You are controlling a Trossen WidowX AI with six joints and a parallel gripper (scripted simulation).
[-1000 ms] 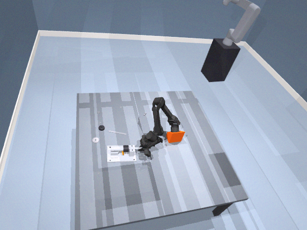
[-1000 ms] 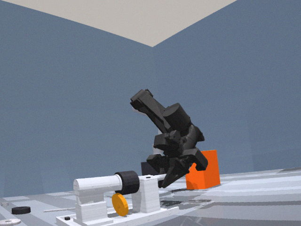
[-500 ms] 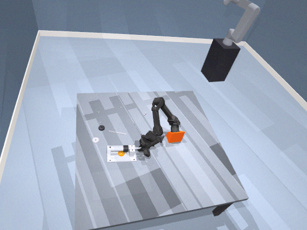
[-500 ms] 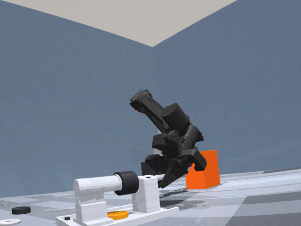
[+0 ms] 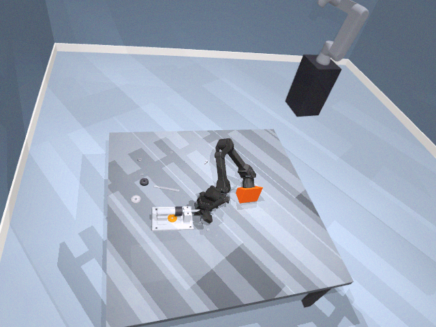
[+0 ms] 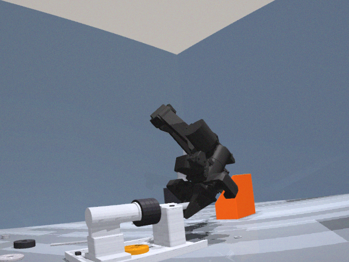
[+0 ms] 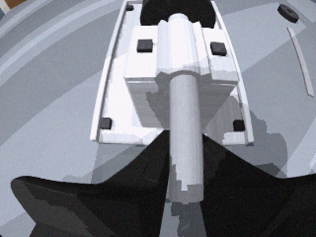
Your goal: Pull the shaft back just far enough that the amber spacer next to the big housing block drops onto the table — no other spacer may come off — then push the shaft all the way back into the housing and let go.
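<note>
My gripper tip is now 120 mm short of the amber spacer, 40 mm above it and 20 mm to the left of it. Round my gripper tip: shaft 40 mm ahead, 20 mm above, 10 mm to the right; thin rod 240 mm to the right, 110 mm ahead, 50 mm below.
</note>
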